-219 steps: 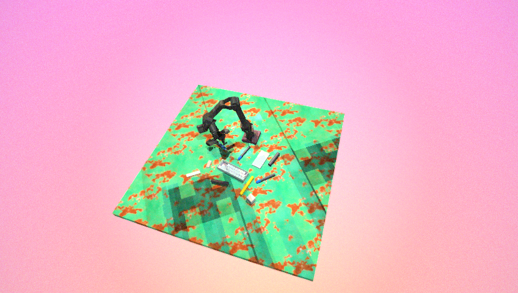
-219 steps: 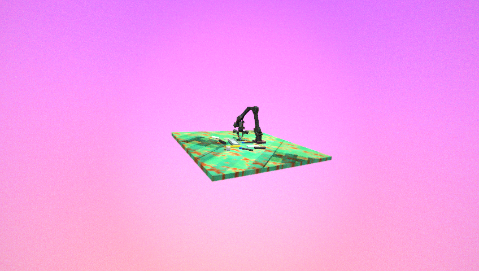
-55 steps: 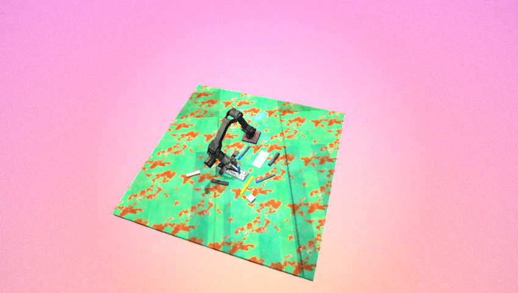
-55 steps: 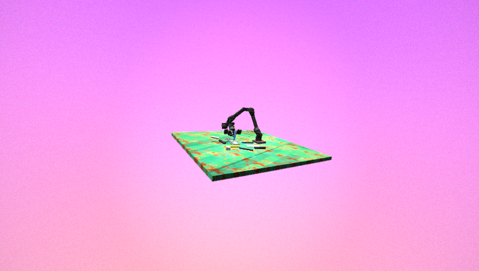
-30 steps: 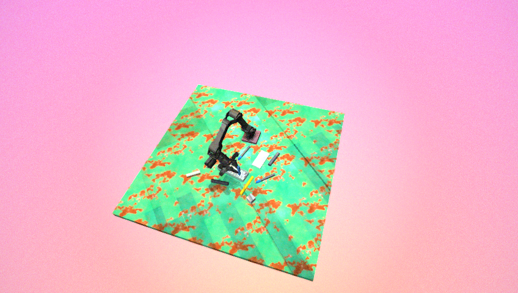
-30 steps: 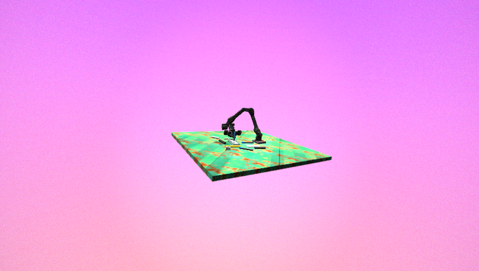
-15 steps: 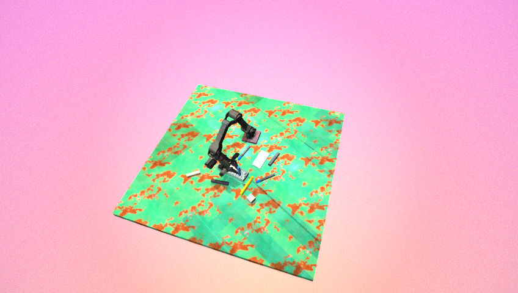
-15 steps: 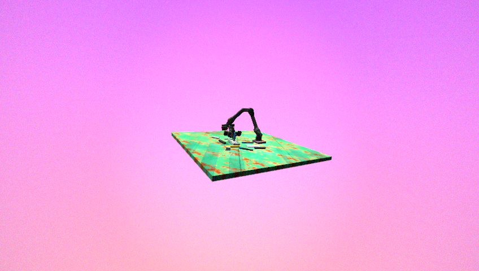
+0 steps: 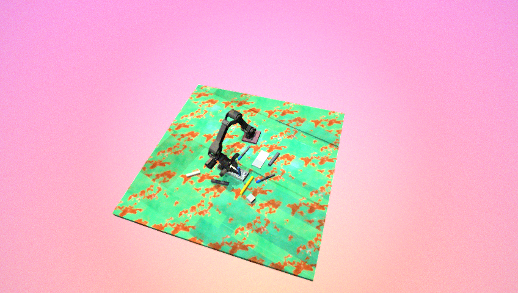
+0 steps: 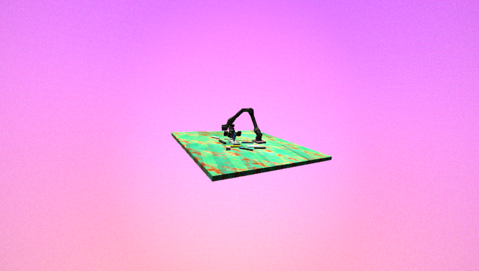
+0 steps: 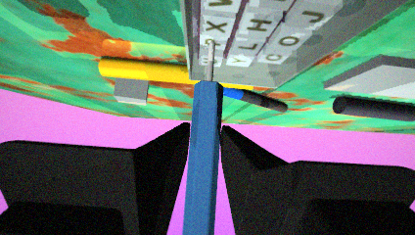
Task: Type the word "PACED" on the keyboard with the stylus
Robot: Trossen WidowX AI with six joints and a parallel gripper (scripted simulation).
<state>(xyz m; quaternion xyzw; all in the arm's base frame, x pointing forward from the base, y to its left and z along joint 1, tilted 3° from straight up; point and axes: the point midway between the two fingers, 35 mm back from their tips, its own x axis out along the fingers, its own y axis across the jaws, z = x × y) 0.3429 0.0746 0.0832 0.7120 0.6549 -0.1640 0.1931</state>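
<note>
Now: gripper tip 3 cm short of the yellow pencil, 7 cm to the right of it and 6 cm above it. From my gripper tip the other things lie so: grey cube (11 cm ahead, 14 cm to the left, 5 cm below); then blue stylus (1 cm below); then pale stick (11 cm ahead, 31 cm to the right, 6 cm below).
</note>
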